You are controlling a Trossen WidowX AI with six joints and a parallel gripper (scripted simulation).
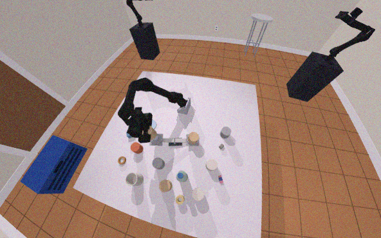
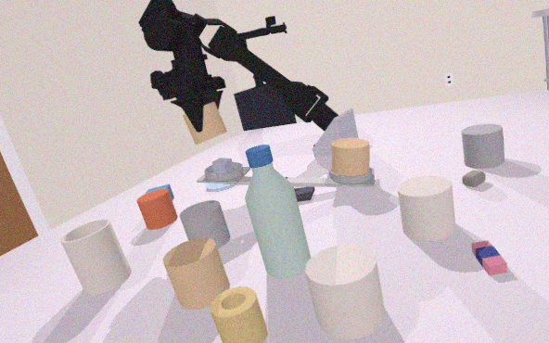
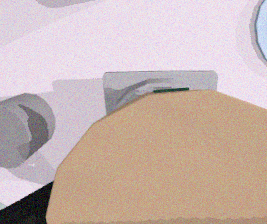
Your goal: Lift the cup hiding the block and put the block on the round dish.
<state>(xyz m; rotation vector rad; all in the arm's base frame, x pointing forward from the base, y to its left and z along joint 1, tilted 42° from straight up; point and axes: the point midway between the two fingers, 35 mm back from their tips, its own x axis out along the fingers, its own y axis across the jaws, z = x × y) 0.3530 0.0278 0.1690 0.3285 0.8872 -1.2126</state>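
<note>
My gripper tip is 8 cm above the grey block and 1 cm to the right of it. Round my gripper tip: pale blue round dish (17 cm below, 13 cm to the right, 12 cm behind); then orange cylinder (13 cm below, 12 cm to the right, 12 cm ahead); then tan cup (2 cm to the right, 1 cm ahead, 1 cm above).
</note>
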